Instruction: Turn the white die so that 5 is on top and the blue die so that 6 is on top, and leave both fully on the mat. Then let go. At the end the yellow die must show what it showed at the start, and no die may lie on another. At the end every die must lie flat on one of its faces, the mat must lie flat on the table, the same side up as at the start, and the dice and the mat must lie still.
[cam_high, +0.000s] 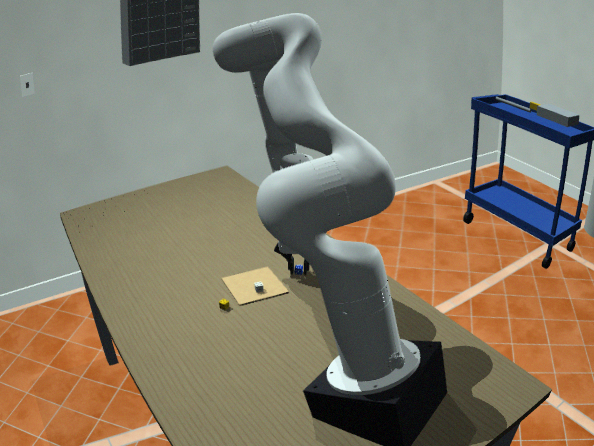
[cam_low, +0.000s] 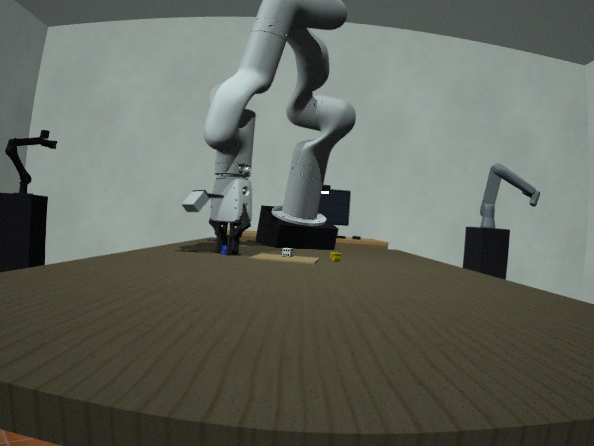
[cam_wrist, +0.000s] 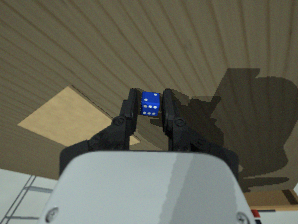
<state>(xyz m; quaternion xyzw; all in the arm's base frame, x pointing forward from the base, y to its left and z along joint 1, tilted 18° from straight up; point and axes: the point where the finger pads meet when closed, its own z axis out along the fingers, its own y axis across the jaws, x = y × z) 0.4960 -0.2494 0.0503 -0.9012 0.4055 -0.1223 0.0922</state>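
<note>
Right now my hand is 1 cm above the blue die. Also, from my hand: white die 14 cm to the left, 1 cm below; tan mat 3 cm ahead, 13 cm to the left, 2 cm below; yellow die 26 cm to the left, 1 cm below.
</note>
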